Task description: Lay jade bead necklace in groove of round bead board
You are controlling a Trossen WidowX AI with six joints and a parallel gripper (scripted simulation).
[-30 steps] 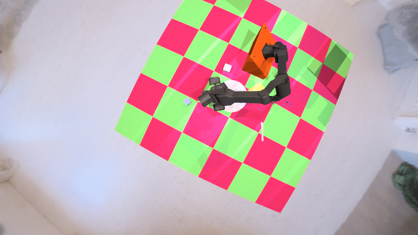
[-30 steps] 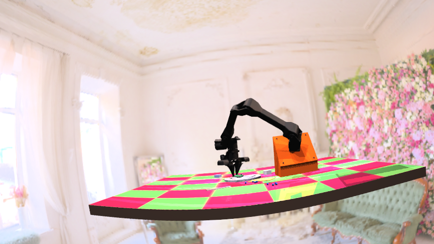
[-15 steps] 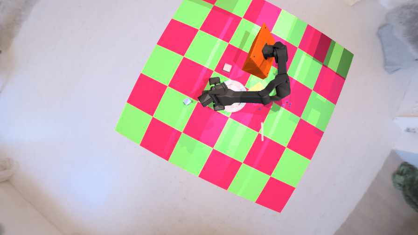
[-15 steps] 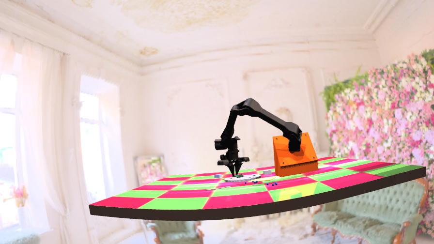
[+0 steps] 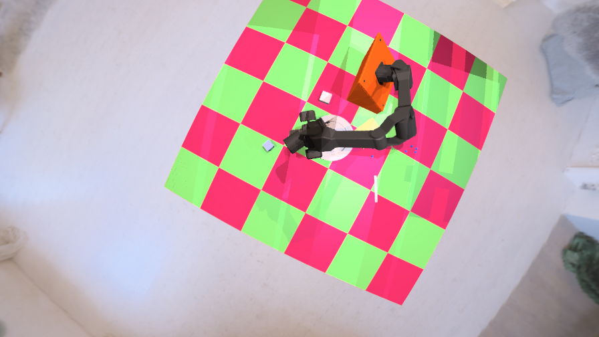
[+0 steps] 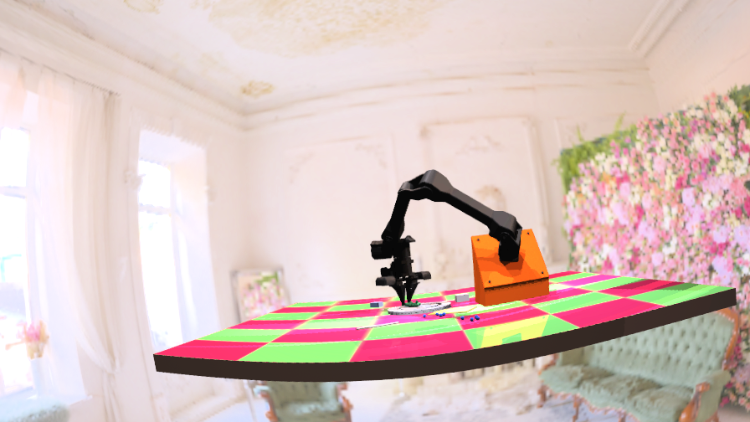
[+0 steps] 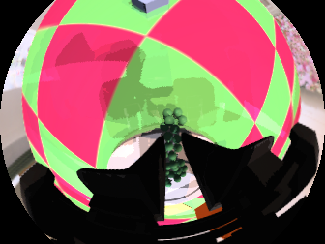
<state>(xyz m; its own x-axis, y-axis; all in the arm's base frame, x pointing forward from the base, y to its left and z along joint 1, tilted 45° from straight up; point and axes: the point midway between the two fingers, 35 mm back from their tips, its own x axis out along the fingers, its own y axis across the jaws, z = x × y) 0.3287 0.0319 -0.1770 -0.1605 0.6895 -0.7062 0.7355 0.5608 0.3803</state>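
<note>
Now: gripper tip 8 cm to the right of the round bead board, 5 cm past it and 1 cm above it. The rest, counted from my gripper tip: pale blue cube 13 cm to the right, 12 cm ahead, 1 cm below; white cube 19 cm behind, 4 cm to the right; yellow patch 20 cm to the left, 16 cm behind, 1 cm below.
</note>
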